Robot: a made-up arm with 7 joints.
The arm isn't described. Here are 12 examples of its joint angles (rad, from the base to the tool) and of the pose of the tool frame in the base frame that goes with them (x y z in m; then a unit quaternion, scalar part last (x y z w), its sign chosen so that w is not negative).
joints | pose
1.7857 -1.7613 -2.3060 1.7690 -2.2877 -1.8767 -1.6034 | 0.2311 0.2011 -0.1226 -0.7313 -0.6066 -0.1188 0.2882
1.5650 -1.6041 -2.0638 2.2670 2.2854 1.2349 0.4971 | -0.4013 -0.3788 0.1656 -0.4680 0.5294 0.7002 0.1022
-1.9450 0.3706 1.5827 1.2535 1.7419 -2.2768 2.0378 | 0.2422 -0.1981 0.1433 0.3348 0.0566 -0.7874 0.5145
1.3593 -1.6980 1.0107 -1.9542 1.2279 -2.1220 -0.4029 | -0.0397 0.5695 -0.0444 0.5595 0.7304 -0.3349 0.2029
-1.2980 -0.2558 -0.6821 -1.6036 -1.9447 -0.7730 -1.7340 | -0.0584 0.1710 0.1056 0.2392 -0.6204 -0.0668 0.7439
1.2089 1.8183 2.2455 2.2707 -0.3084 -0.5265 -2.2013 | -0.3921 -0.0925 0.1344 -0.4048 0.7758 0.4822 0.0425
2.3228 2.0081 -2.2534 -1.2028 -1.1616 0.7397 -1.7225 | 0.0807 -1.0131 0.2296 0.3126 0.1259 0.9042 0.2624
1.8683 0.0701 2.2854 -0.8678 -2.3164 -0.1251 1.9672 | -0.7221 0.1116 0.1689 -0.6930 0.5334 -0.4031 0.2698
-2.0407 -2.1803 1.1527 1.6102 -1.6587 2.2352 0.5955 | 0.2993 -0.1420 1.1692 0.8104 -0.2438 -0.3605 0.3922
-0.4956 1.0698 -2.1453 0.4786 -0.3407 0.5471 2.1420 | 0.3193 -0.9087 0.7011 -0.2015 -0.6267 -0.7525 0.0168
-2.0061 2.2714 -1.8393 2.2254 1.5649 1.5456 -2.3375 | 0.6105 0.1335 0.0432 -0.4009 -0.8601 0.1760 0.2619
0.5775 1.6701 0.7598 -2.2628 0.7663 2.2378 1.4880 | -0.6221 0.0619 -0.1687 -0.0926 -0.3500 0.2123 0.9077
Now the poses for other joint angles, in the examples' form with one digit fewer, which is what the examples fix.
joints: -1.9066 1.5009 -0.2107 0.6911 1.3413 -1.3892 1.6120
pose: 0.400 -0.221 0.114 0.194 -0.523 -0.304 0.772
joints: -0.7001 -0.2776 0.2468 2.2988 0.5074 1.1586 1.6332
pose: -0.522 0.366 0.476 0.475 -0.071 0.400 0.780
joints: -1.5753 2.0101 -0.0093 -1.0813 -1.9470 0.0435 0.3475
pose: -0.179 -0.214 0.982 0.483 -0.677 0.293 0.471
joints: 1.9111 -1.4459 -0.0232 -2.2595 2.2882 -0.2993 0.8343
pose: -0.554 0.011 -0.103 -0.722 0.490 -0.297 0.387
